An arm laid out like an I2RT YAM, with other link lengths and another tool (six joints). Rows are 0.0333 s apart.
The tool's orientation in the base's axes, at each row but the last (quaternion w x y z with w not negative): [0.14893 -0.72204 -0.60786 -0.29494]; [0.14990 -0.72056 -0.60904 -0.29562]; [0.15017 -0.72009 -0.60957 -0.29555]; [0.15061 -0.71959 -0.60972 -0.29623]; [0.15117 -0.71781 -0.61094 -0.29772]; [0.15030 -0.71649 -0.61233 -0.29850]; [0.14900 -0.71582 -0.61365 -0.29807]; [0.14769 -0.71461 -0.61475 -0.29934]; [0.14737 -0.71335 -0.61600 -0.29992]
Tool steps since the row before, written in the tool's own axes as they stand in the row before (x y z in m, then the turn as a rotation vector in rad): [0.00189 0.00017 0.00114 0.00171 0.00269 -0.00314]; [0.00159 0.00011 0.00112 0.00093 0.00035 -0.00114]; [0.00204 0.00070 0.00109 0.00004 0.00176 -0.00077]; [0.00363 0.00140 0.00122 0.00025 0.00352 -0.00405]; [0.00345 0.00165 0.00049 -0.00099 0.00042 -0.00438]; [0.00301 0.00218 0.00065 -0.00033 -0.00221 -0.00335]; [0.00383 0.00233 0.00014 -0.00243 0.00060 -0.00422]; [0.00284 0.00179 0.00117 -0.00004 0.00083 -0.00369]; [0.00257 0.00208 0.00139 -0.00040 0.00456 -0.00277]
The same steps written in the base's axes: [0.00061 0.00211 0.00028 0.00198 -0.00103 0.00388]; [0.00051 0.00188 0.00011 0.00014 0.00000 0.00151]; [0.00111 0.00209 0.00049 0.00152 -0.00079 0.00088]; [0.00194 0.00327 0.00147 0.00244 -0.00289 0.00382]; [0.00198 0.00266 0.00197 -0.00073 -0.00341 0.00286]; [0.00248 0.00230 0.00166 -0.00298 -0.00175 0.00207]; [0.00255 0.00263 0.00258 -0.00062 -0.00448 0.00189]; [0.00220 0.00256 0.00110 -0.00011 -0.00234 0.00297]; [0.00251 0.00243 0.00082 0.00370 -0.00282 0.00263]
